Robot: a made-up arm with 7 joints.
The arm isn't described. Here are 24 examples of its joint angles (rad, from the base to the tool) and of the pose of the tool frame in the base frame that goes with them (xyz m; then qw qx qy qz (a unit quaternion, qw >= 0)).
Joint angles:
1: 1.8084 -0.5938 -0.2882 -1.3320 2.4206 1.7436 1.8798
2: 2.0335 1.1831 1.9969 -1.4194 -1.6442 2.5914 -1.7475
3: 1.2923 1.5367 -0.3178 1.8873 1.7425 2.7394 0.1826
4: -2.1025 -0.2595 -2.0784 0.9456 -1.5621 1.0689 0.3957
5: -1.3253 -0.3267 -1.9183 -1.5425 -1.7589 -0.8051 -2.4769
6: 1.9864 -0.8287 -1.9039 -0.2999 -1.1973 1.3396 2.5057
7: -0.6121 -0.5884 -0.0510 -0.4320 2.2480 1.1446 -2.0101
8: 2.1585 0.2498 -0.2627 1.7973 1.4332 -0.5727 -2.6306
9: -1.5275 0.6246 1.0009 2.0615 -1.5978 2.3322 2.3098
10: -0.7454 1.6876 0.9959 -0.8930 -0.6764 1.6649 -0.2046
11: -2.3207 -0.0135 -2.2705 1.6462 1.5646 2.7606 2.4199
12: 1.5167 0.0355 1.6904 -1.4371 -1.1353 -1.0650 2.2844
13: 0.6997 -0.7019 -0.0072 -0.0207 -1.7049 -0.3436 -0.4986
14: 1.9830 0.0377 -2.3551 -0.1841 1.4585 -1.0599 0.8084
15: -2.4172 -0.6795 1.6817 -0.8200 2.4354 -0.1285 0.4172
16: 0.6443 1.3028 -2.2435 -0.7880 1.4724 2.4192 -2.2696
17: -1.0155 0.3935 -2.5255 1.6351 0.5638 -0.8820 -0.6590
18: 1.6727 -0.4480 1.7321 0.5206 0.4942 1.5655 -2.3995
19: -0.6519 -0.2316 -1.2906 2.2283 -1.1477 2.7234 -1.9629
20: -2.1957 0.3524 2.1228 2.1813 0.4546 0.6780 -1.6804
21: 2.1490 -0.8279 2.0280 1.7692 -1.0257 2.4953 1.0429
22: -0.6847 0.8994 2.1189 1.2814 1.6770 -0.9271 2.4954
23: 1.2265 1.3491 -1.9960 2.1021 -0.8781 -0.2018 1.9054
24: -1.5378 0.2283 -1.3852 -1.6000 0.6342 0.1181 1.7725
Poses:
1: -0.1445 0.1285 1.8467 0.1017 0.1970 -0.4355 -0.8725
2: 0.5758 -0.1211 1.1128 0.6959 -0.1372 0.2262 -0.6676
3: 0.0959 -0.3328 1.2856 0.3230 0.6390 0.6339 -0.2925
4: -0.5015 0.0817 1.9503 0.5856 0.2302 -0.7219 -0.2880
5: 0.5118 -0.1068 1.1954 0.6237 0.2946 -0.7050 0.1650
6: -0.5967 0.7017 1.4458 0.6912 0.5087 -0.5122 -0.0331
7: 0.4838 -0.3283 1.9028 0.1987 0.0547 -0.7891 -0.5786
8: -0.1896 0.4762 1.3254 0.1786 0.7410 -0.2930 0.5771
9: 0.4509 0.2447 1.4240 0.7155 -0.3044 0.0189 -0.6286
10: -0.8047 0.0949 0.5832 0.3237 -0.7548 0.5692 -0.0383
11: -0.0169 0.4357 1.3201 0.0176 0.5144 0.8574 0.0011
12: 0.5484 0.1653 1.4307 0.2009 -0.5204 0.8029 0.2102
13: 0.4762 0.3473 1.9155 0.1652 -0.8342 -0.0952 -0.5174
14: 0.1687 0.0766 2.0302 0.8306 -0.4985 0.0585 -0.2413
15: -0.6916 0.0000 1.7851 0.7344 -0.1705 -0.6514 -0.0852
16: -0.8127 -0.4220 1.1972 0.8258 -0.0035 -0.1526 0.5429
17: -0.6165 0.3497 1.0847 0.3101 0.3949 0.2242 -0.8352
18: -0.2765 0.5566 1.7995 0.6480 0.5999 -0.4676 -0.0390
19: -0.0972 -0.5629 1.3709 0.0110 0.9150 0.3088 -0.2596
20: 0.5365 -0.1076 1.0744 0.6931 -0.6660 -0.1765 0.2118
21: -0.4716 0.0717 1.5887 0.1122 0.1697 0.4717 0.8580
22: -0.3506 0.7848 0.9316 0.0425 0.8667 -0.3230 0.3777
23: 0.4208 -0.5840 0.6506 0.0218 0.3299 -0.8890 0.3170
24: 0.5228 0.3650 1.4523 0.0160 0.2539 0.5571 0.7905
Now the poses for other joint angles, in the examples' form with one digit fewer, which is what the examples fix.
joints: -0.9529 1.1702 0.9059 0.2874 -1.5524 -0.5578 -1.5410
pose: -0.679 0.828 1.425 0.180 0.800 0.041 0.571
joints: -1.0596 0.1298 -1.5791 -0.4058 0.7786 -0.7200 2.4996
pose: -0.087 0.153 2.073 0.244 -0.685 0.015 0.686
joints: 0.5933 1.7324 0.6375 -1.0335 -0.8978 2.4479 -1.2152
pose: -0.248 -0.525 0.486 0.408 -0.472 -0.635 0.456
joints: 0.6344 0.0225 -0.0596 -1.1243 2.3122 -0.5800 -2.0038
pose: -0.516 -0.130 1.759 0.552 -0.299 0.730 -0.271
